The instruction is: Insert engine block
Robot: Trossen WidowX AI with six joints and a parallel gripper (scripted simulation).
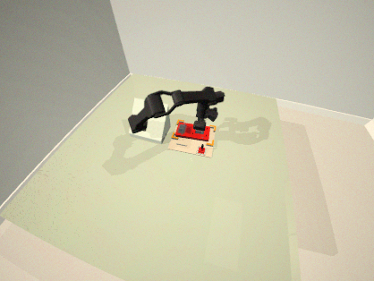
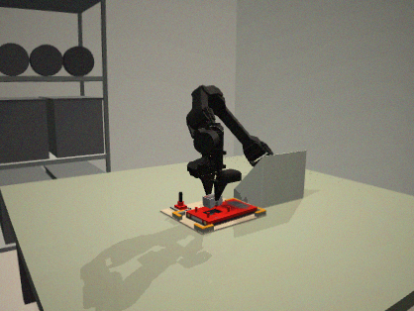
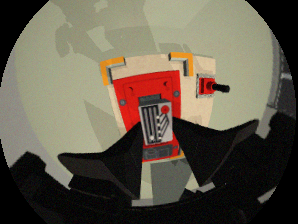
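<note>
My gripper tip is 1 cm above the grey engine block. Also, from my gripper tip: black upright peg 12 cm to the right, 4 cm ahead, 3 cm below.
</note>
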